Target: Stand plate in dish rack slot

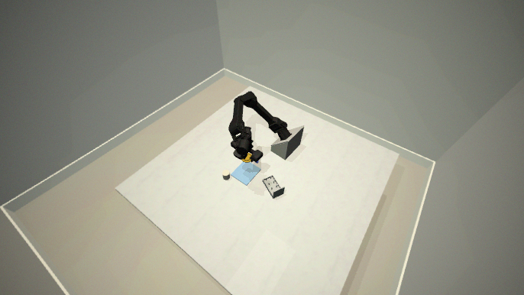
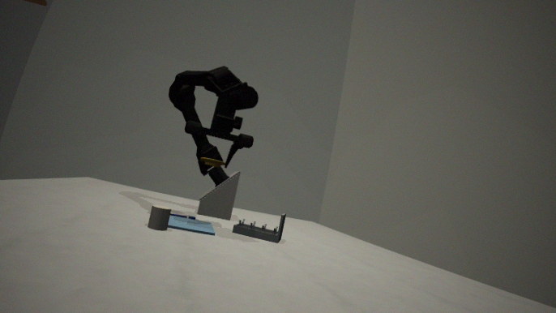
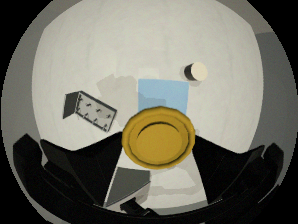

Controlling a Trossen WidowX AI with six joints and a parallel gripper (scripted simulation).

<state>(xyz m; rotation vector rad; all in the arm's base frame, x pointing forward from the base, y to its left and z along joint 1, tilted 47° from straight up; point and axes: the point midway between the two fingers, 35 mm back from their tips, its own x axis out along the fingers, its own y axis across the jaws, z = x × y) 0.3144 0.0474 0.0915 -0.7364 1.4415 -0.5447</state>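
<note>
The dish rack is 50 mm behind my gripper tip, 170 mm to the left of it and 150 mm below it. The rest, counted from my gripper tip: yellow plate: 10 mm above; cylinder cup: 100 mm ahead, 90 mm to the right, 150 mm below; light blue mat: 10 mm behind, 30 mm to the right, 170 mm below.
</note>
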